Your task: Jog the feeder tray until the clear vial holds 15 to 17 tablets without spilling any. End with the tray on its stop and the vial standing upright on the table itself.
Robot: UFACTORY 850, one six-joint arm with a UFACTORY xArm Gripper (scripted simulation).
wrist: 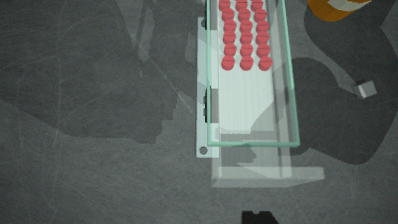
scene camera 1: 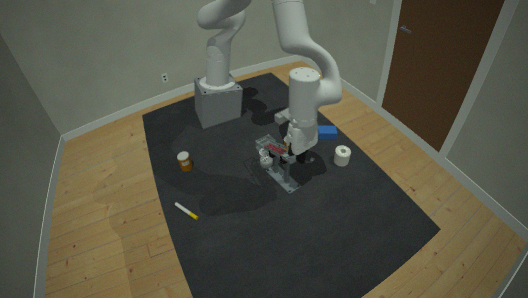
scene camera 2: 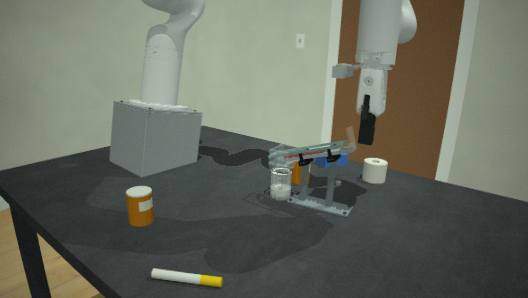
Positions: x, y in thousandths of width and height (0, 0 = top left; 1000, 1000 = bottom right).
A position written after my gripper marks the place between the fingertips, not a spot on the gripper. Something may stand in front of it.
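I can see my gripper (scene camera 2: 692, 482), and my gripper is visible again (scene camera 1: 569, 542). There is a grey feeder stand (wrist: 617, 404) too.
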